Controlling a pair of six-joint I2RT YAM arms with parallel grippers.
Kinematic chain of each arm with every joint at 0, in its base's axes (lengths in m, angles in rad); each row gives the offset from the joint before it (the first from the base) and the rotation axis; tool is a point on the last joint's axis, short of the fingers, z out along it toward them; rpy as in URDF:
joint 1: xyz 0 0 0.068 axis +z
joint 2: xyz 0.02 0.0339 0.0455 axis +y
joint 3: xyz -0.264 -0.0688 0 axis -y
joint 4: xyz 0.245 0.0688 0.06 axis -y
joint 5: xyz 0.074 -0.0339 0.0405 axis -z
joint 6: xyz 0.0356 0 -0.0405 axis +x
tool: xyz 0 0 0 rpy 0 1.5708 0
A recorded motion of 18 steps. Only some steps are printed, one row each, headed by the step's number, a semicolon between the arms.
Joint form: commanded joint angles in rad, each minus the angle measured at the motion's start. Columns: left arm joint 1, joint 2, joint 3, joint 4, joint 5, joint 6; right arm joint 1, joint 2, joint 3, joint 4, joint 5, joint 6.
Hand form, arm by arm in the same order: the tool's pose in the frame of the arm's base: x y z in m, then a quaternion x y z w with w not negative. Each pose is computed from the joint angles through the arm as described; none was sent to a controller.
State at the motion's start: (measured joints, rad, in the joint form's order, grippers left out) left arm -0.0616 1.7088 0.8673 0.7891 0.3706 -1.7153; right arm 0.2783 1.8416 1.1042 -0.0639 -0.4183 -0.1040
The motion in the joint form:
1: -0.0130 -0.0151 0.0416 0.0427 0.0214 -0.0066; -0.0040 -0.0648 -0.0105 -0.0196 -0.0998 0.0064
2: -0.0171 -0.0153 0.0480 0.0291 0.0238 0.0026; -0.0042 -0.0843 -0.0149 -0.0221 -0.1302 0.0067
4: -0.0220 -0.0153 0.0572 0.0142 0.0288 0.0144; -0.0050 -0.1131 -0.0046 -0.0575 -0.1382 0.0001
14: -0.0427 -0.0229 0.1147 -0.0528 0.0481 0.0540; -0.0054 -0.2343 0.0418 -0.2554 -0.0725 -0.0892
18: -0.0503 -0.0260 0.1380 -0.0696 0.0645 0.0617; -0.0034 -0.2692 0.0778 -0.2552 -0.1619 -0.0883
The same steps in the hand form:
1: 0.3728 -0.0415 0.2498 -0.40097 0.56348 -0.63888 0.33695; 0.3586 0.1192 0.1910 -0.26298 0.85567 0.26819 0.35602
2: 0.3735 -0.0432 0.2505 -0.39865 0.56800 -0.63685 0.33597; 0.3555 0.1193 0.1968 -0.26882 0.84841 0.28133 0.35886
4: 0.3744 -0.0453 0.2519 -0.39415 0.57345 -0.63523 0.33509; 0.3523 0.1183 0.2076 -0.27292 0.84558 0.28342 0.36081
14: 0.3788 -0.0542 0.2664 -0.37146 0.58925 -0.63470 0.33459; 0.3331 0.1107 0.2478 -0.29775 0.84951 0.23892 0.36414
18: 0.3801 -0.0578 0.2735 -0.35910 0.59330 -0.63930 0.33216; 0.3302 0.1134 0.2721 -0.31773 0.81944 0.27622 0.38894

